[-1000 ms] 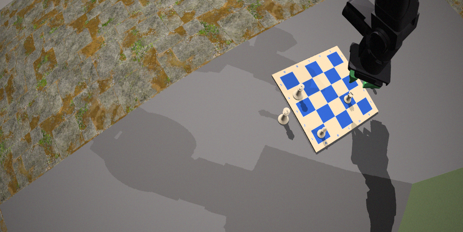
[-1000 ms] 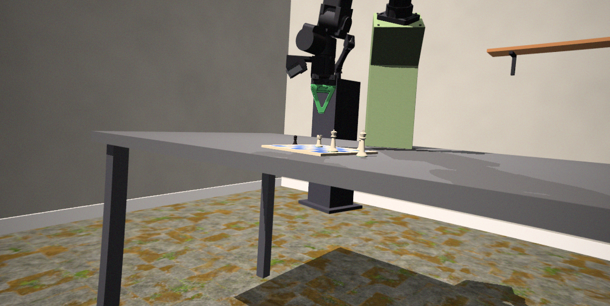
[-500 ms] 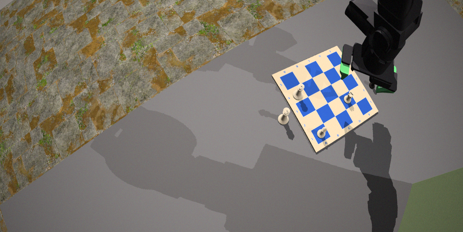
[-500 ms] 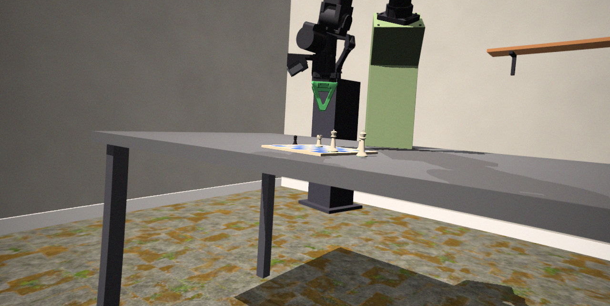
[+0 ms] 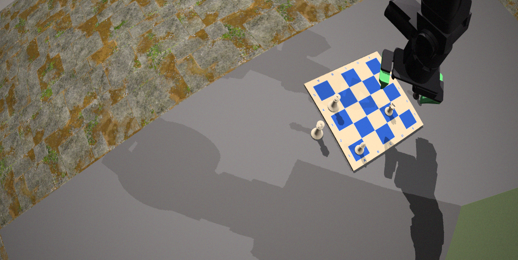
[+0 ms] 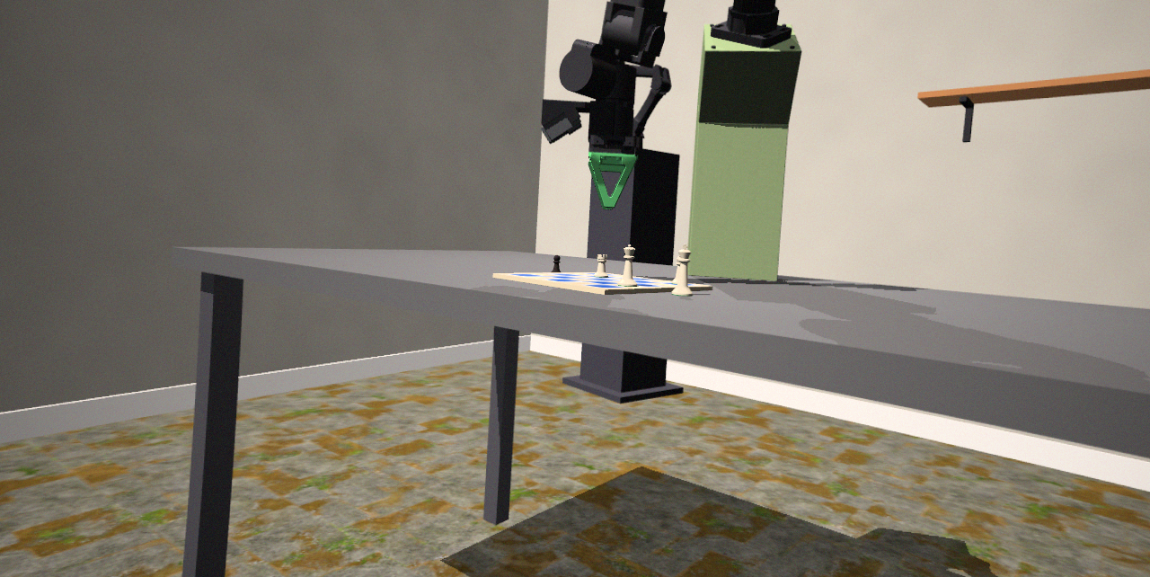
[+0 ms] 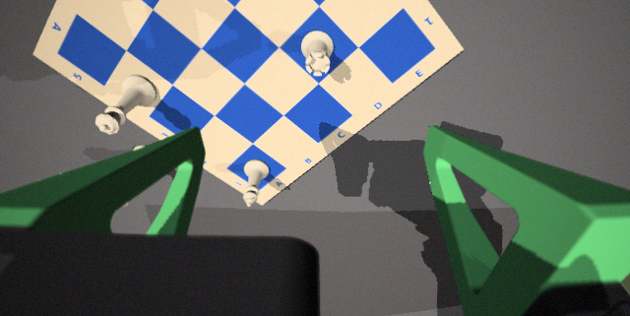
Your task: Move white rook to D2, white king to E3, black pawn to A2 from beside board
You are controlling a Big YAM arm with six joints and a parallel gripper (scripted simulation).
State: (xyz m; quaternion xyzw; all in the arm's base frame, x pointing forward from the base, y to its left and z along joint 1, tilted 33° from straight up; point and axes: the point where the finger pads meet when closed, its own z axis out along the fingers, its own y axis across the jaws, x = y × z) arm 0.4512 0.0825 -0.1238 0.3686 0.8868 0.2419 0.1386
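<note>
Now: the white king 20 mm ahead of my hand, 170 mm to the left of it and 80 mm below it. The rest, counted from my hand: board: 40 mm ahead, 40 mm to the left, 110 mm below; then white pawn: 50 mm behind, 110 mm to the left, 90 mm below; then black pawn: 10 mm ahead, 110 mm to the right, 100 mm below.
</note>
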